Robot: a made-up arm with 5 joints.
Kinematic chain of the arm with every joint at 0, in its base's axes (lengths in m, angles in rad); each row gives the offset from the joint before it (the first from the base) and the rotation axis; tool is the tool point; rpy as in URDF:
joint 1: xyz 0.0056 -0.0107 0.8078 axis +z
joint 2: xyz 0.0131 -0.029 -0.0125 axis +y
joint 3: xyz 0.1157 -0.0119 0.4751 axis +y
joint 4: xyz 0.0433 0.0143 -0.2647 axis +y
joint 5: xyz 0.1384 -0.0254 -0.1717 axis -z
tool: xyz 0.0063 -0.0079 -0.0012 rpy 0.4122 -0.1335 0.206
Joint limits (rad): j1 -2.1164..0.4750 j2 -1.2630..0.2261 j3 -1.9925..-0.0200 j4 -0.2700..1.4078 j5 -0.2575..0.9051
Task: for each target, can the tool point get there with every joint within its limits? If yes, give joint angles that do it. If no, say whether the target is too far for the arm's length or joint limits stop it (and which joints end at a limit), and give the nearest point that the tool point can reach.
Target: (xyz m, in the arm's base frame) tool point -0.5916 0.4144 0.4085
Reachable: no: joint limits stop it (at a limit: joint 1, joint 2, joint 3) | nearest point -0.1101 -0.0828 0.7638 | short by 0.778 m
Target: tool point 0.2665 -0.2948 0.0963
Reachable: no: joint limits stop it (at a limit: joint 2, joint 5) | nearest point 0.2093 -0.2325 0.7416 | short by 0.651 m
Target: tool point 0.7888 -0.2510 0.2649
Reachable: no: joint limits stop it (at a limit: joint 2, joint 5) | nearest point 0.4746 -0.1546 0.8082 | short by 0.635 m
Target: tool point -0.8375 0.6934 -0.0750
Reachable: no: too far | nearest point -0.1204 -0.1010 0.7538 | short by 1.354 m
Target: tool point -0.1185 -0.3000 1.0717
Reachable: yes | joints -1.7838 -0.5532 -0.6243 0.9023 0.0358
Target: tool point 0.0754 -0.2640 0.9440
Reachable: yes | joints -1.0705 -0.4581 -0.4139 1.0127 0.0671
